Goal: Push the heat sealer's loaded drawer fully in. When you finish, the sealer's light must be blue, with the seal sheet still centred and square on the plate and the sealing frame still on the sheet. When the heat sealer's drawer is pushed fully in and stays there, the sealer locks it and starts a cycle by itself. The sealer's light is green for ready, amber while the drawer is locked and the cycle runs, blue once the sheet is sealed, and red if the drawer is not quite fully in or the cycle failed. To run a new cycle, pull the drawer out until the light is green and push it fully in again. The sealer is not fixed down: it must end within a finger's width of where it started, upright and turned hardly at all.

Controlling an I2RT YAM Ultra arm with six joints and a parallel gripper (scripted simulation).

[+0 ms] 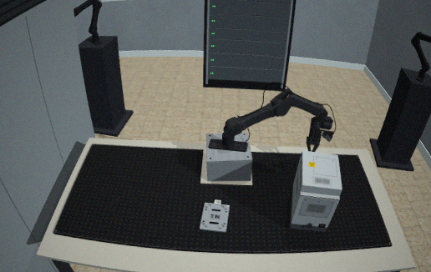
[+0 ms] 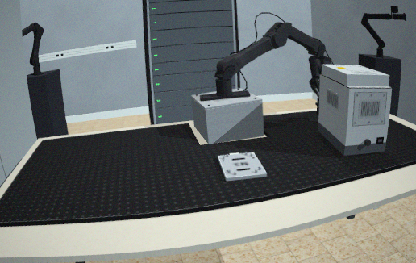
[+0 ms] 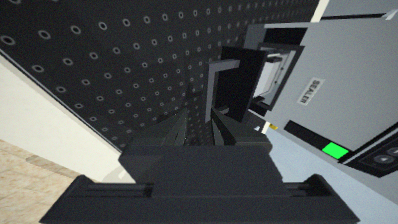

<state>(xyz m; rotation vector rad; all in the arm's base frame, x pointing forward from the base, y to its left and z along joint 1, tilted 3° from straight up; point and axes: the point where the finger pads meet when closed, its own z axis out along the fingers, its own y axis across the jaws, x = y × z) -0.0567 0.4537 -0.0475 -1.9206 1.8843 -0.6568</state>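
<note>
My hand is 15 cm short of the dark drawer and 4 cm above it.
</note>
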